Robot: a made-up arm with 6 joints.
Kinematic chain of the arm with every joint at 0, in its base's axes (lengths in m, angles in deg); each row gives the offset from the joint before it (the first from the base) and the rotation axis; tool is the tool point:
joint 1: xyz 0 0 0.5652 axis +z
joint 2: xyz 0 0 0 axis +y
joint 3: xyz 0 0 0.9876 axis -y
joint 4: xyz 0 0 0 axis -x
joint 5: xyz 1.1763 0 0 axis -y
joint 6: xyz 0 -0.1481 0 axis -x
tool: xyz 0 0 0
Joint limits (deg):
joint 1: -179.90..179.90
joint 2: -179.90..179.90
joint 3: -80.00..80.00
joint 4: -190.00..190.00
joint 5: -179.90..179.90
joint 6: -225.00..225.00
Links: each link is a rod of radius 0.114 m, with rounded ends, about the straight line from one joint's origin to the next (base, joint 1, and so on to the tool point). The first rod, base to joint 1, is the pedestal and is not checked.
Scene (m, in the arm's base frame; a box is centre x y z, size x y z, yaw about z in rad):
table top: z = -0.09
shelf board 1: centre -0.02 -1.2 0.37 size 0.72 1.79 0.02 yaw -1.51
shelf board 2: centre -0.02 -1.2 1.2 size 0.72 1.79 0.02 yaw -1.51
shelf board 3: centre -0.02 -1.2 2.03 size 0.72 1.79 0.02 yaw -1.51
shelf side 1: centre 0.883 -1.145 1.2 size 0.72 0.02 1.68 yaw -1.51
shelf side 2: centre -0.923 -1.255 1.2 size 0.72 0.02 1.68 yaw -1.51
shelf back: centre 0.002 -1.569 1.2 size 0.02 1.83 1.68 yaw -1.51
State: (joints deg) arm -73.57 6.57 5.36 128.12 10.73 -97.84
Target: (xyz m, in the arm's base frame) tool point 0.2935 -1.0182 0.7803
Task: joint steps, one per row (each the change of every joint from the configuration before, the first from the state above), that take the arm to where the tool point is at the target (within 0.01 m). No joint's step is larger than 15 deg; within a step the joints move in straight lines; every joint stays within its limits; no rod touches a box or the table.
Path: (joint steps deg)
1: 10.32 -13.71 -6.73 13.41 -6.33 4.55
2: 10.33 -13.72 -6.73 13.42 -6.34 4.56
3: 10.32 -13.71 -6.73 13.41 -6.33 4.55
4: 10.33 -13.72 -6.73 13.41 -6.34 4.55
5: -10.55 7.64 -9.83 -12.16 6.34 -4.55
6: -10.54 7.63 -9.83 -12.16 6.33 -4.55
7: -10.54 7.64 -9.84 -12.16 6.34 -4.56
8: -10.54 7.63 -9.83 -12.16 6.33 -4.55
9: -2.36 13.28 12.08 -1.19 0.00 0.00
10: -2.35 13.27 12.08 -1.19 0.00 0.00

